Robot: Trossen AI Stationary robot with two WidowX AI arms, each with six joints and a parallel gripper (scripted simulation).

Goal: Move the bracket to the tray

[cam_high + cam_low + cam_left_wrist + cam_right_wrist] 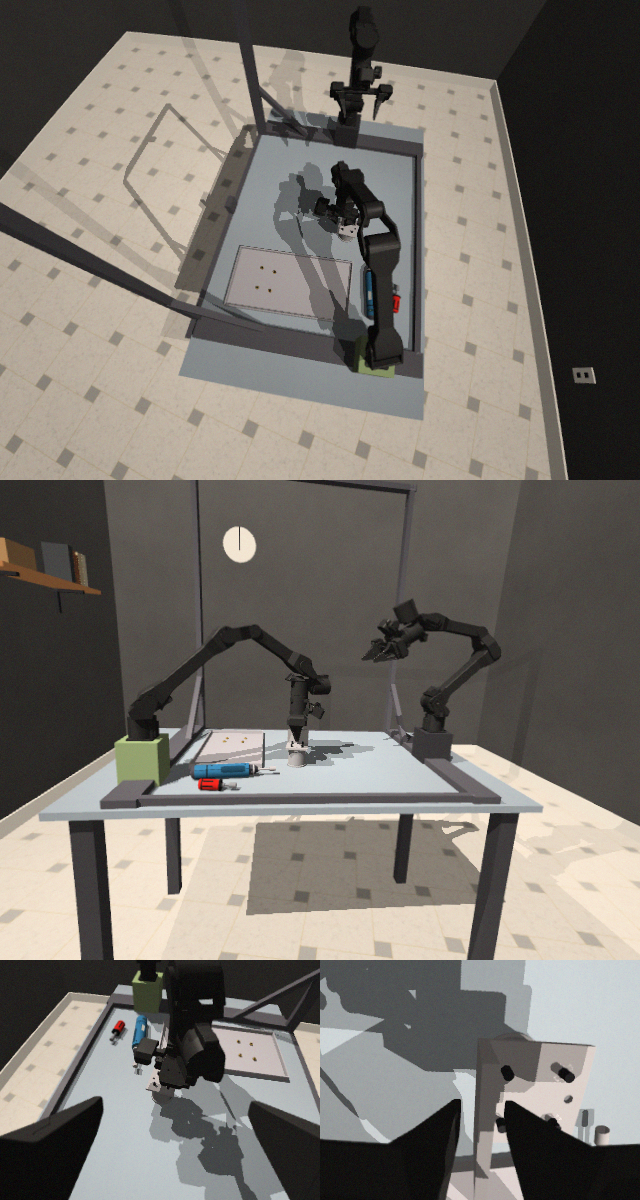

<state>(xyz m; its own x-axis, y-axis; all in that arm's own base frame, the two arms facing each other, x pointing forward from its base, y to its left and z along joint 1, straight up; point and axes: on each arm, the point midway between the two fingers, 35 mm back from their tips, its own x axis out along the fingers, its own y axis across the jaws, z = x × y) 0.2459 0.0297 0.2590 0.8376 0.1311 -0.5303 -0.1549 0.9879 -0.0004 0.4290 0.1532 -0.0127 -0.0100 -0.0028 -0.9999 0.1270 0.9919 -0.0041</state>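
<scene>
The flat tray lies 180 mm behind my right hand, 200 mm to the right of it and 100 mm below it. Also, from my right hand: grey joint module: 30 mm ahead, 10 mm to the right, 70 mm below; then small red tool: 180 mm ahead, 270 mm to the right, 90 mm below; then grey bracket: 30 mm ahead, 10 mm to the right, 30 mm below.
</scene>
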